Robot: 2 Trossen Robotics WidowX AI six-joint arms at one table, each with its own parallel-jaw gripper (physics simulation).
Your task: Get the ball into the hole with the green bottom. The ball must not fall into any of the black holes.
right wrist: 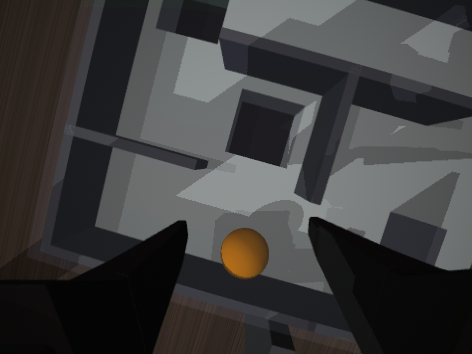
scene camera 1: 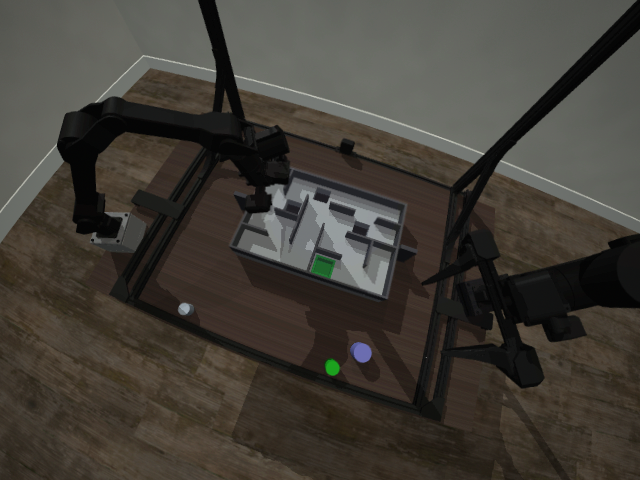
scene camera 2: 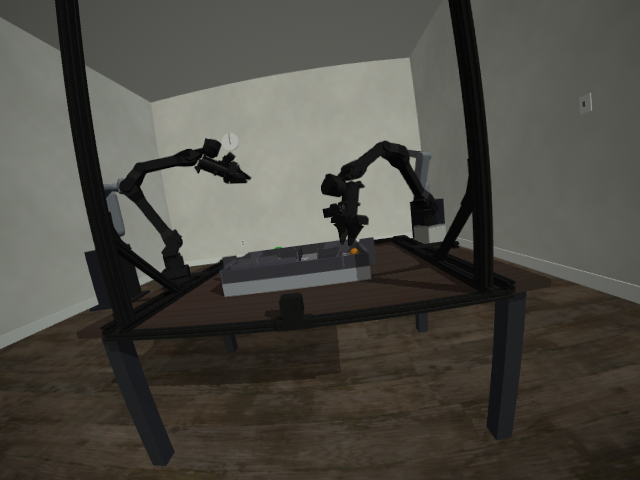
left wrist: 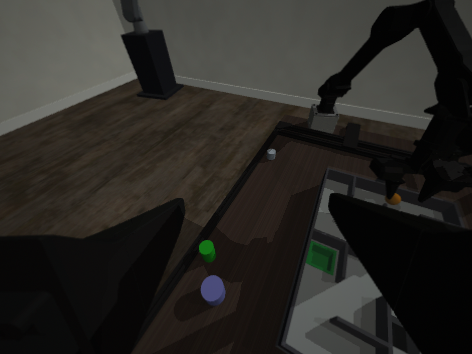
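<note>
The grey-walled maze box (scene camera 1: 361, 290) (scene camera 2: 294, 269) (left wrist: 297, 280) stands on the table. The orange ball (scene camera 2: 354, 251) (left wrist: 393, 199) (right wrist: 245, 253) lies on its floor by an outer wall; my right gripper hides it in scene camera 1. A black hole (right wrist: 260, 132) lies above the ball in the right wrist view. The green-bottomed hole (scene camera 1: 323, 266) (left wrist: 322, 257) is beside the long wall at the bottom in scene camera 1. My right gripper (scene camera 2: 346, 243) (left wrist: 403, 200) (right wrist: 247, 226) is partly open, fingers pointing down close by the ball, holding nothing. My left gripper (scene camera 1: 433, 317) (left wrist: 255, 202) is wide open, away from the box.
Inner walls and more black holes (scene camera 1: 360, 227) (scene camera 1: 322, 194) break up the box floor. A handle (scene camera 1: 407, 252) sticks out on the right in scene camera 1. A purple cylinder (scene camera 1: 361, 352) (left wrist: 213, 290), green cylinder (scene camera 1: 332, 367) (left wrist: 207, 251) and white cylinder (scene camera 1: 185, 308) (left wrist: 271, 154) stand on the table.
</note>
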